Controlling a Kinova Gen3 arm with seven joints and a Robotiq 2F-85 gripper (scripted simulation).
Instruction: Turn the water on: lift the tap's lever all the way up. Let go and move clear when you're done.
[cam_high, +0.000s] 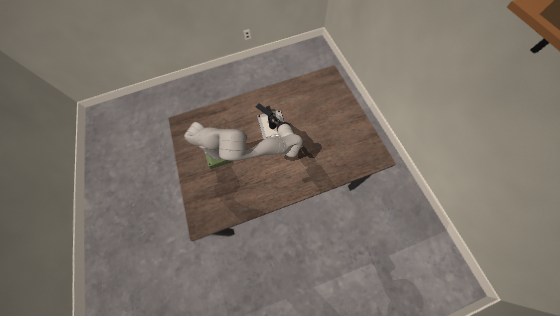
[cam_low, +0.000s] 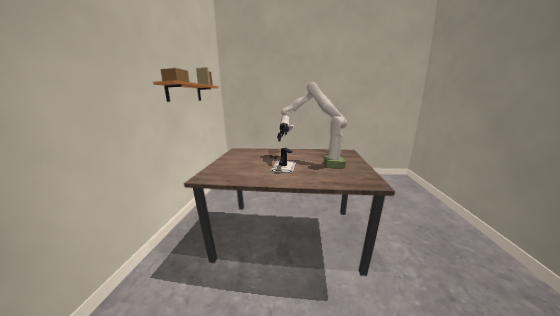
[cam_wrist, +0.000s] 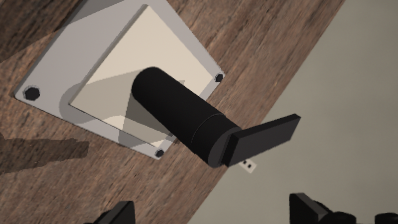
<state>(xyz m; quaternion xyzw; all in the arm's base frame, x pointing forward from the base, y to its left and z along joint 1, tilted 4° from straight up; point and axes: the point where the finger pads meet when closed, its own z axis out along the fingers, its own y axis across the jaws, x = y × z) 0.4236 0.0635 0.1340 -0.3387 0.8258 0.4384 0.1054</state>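
The black lever lies 80 mm behind my hand, 140 mm to the left of it and 60 mm below it. Also, from my hand: tap 60 mm behind, 110 mm to the left, 120 mm below.
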